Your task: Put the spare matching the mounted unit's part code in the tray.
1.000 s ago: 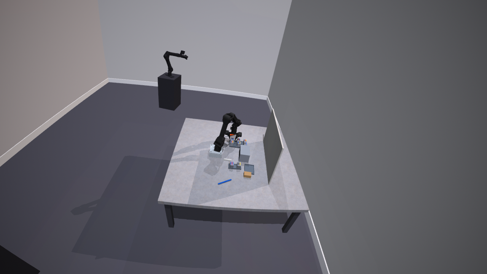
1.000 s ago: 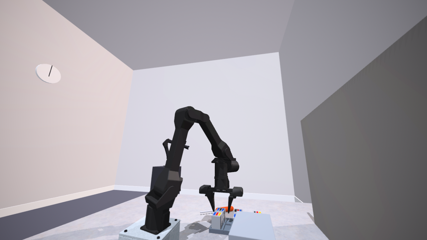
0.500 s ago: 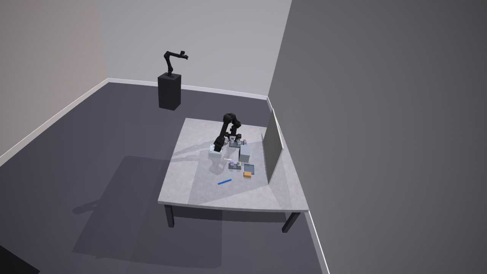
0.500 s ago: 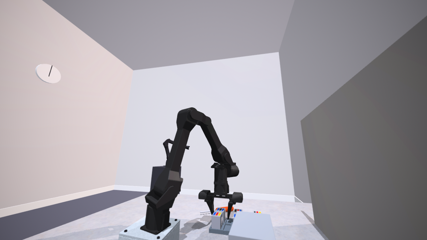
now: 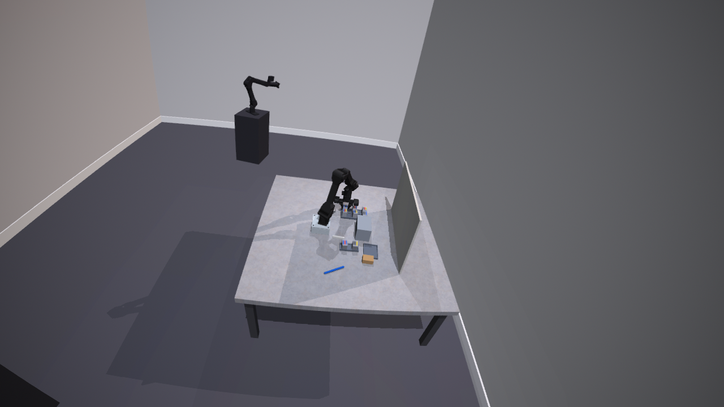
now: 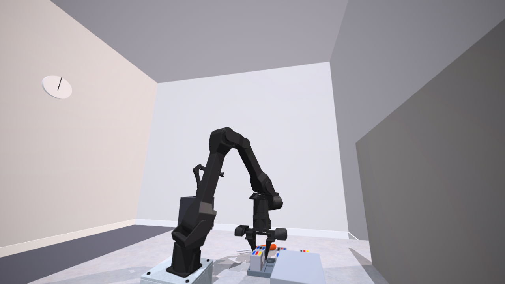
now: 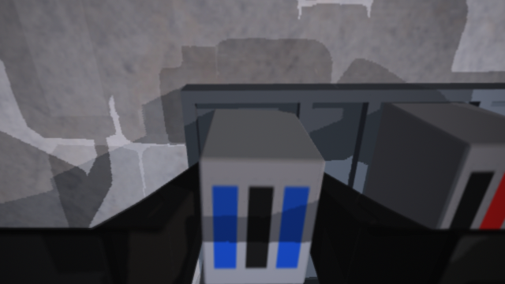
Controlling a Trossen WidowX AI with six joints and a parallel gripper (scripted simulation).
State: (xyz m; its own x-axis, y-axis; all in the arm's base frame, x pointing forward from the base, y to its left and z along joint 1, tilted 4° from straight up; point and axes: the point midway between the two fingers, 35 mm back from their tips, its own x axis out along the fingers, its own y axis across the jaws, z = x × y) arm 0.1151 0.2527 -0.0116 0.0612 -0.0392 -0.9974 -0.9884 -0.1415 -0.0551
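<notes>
Now: the spare 1 cm ahead of my gripper tip, 5 cm to the right of it and 2 cm above it. Round my gripper tip: upright grey panel: 41 cm ahead, 17 cm to the right, 21 cm above; mounted unit: 16 cm ahead, 20 cm to the right, 3 cm above; dark grey tray: 25 cm ahead, 37 cm to the right, 1 cm below.
</notes>
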